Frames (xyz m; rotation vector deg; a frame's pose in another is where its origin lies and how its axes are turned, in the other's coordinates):
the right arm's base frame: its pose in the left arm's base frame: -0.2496 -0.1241 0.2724 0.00 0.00 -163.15
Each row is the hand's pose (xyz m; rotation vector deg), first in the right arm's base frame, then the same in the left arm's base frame.
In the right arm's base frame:
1: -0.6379 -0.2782 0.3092 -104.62 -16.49 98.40
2: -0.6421 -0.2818 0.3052 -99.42 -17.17 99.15
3: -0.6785 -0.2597 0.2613 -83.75 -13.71 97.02
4: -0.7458 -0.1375 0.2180 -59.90 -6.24 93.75
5: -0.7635 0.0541 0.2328 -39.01 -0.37 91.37
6: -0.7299 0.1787 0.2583 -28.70 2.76 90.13
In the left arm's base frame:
1: 0.2803 0.3271 0.5816 -26.75 85.47 -26.44
2: 0.2832 0.3317 0.5776 -26.84 81.53 -29.26
3: 0.3245 0.3211 0.5337 -22.77 71.25 -41.20
4: 0.4243 0.2237 0.4904 -13.77 53.76 -56.59
5: 0.4968 0.0454 0.5052 -5.76 36.50 -66.33
6: 0.5008 -0.0836 0.5307 -1.41 27.57 -70.02

